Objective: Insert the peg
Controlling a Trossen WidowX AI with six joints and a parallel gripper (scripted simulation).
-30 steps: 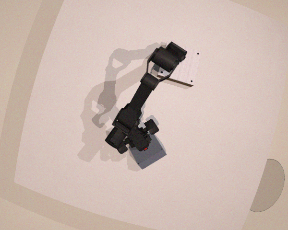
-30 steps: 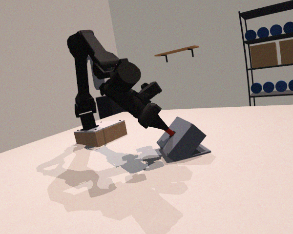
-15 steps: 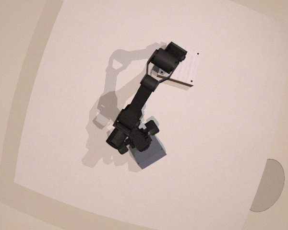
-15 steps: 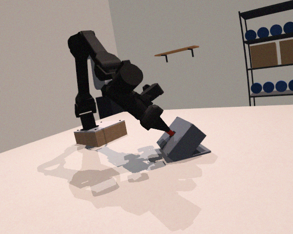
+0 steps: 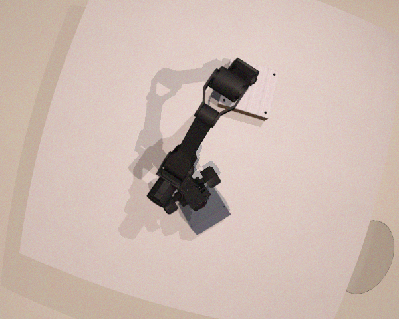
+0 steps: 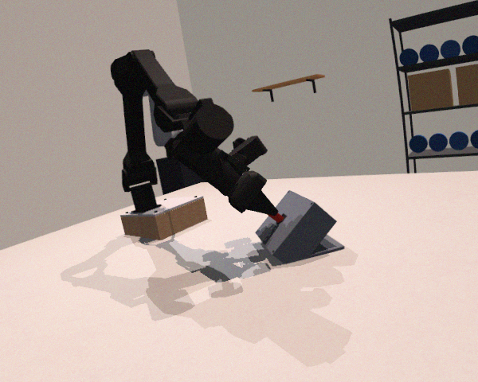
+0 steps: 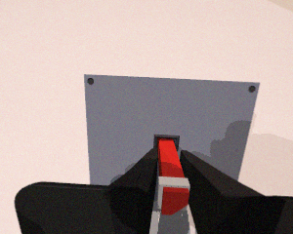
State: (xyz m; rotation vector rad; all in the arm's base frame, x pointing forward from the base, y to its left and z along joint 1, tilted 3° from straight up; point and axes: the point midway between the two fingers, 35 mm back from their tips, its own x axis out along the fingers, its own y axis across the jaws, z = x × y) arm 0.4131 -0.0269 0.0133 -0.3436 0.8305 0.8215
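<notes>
Right now the red peg is 1 cm to the right of my gripper tip, 1 cm behind it and 1 cm above it. From my gripper tip the other things lie so: sloped grey panel 4 cm below, 2 cm to the left, 2 cm ahead.
</notes>
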